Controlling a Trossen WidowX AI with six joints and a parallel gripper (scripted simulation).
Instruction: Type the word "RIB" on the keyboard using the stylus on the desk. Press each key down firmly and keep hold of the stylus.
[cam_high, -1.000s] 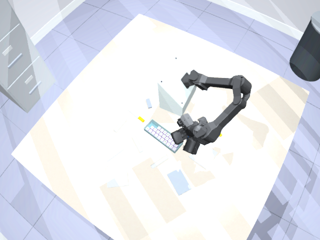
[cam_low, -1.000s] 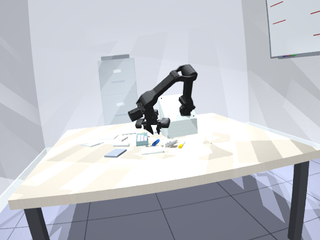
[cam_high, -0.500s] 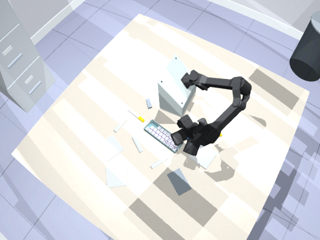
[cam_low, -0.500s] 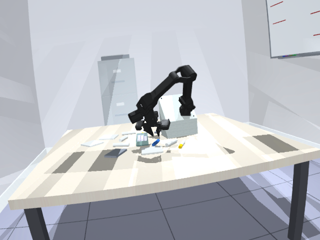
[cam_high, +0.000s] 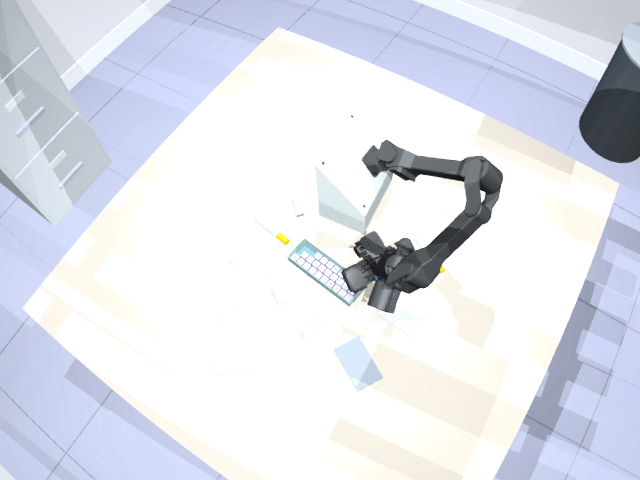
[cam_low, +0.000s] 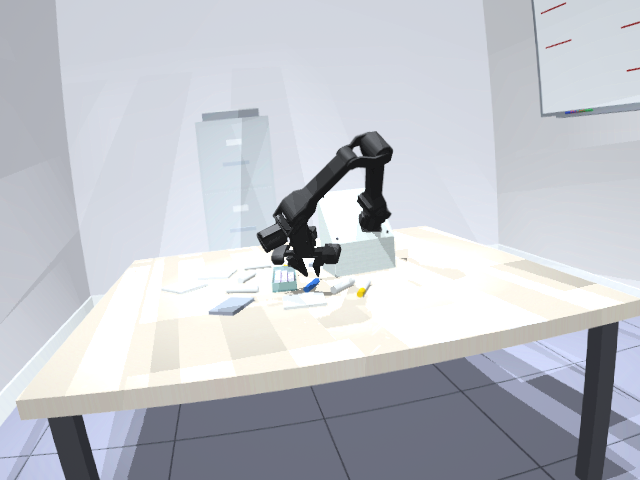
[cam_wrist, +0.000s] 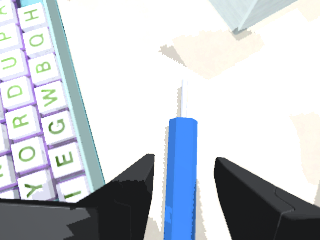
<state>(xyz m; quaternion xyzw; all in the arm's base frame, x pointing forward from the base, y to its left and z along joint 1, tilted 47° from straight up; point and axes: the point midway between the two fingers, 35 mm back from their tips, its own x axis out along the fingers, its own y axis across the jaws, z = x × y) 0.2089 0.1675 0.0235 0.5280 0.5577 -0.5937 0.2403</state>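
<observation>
Right now the blue stylus is 10 mm behind my gripper tip, 10 mm to the right of it and 20 mm below it. Also, from my gripper tip: small grey block (50 mm behind, 260 mm to the right, 20 mm below).
</observation>
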